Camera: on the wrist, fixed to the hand. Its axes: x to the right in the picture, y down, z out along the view.
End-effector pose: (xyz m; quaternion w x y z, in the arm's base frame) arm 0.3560 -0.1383 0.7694 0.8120 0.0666 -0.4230 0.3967
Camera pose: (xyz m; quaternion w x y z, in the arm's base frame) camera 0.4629 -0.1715 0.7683 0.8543 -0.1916 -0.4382 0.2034
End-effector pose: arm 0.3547 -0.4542 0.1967 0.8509 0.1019 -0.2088 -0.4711
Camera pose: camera 0.3122 -0.5198 0.1166 0.8263 -0.1010 0.0311 -0.5532
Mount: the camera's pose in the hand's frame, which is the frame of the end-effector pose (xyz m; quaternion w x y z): 0.0147 -0.0971 -0.0538 0.9470 -0.3003 0.0951 -0.0635
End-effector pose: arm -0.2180 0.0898 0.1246 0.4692 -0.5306 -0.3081 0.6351
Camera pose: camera -0.1400 0.1335 0.1920 0.3546 -0.6842 -0.4716 0.4287
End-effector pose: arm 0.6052 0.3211 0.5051 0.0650 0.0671 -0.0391 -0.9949
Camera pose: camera 0.5862 0.4114 0.4417 0.0222 0.1411 0.2722 -0.9516
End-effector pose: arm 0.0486 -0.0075 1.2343 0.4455 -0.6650 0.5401 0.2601
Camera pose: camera 0.1377 -0.0597 1.2776 0.1873 -0.8225 0.4335 0.3170
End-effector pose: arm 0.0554 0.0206 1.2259 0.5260 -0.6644 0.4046 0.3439
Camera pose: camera 0.1508 -0.0230 1.2651 0.2819 -0.8455 0.2877 0.3506
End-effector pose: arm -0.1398 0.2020 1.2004 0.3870 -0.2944 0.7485 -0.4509
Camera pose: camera -0.1841 0.1737 1.2993 0.1783 -0.3996 0.8623 -0.2548
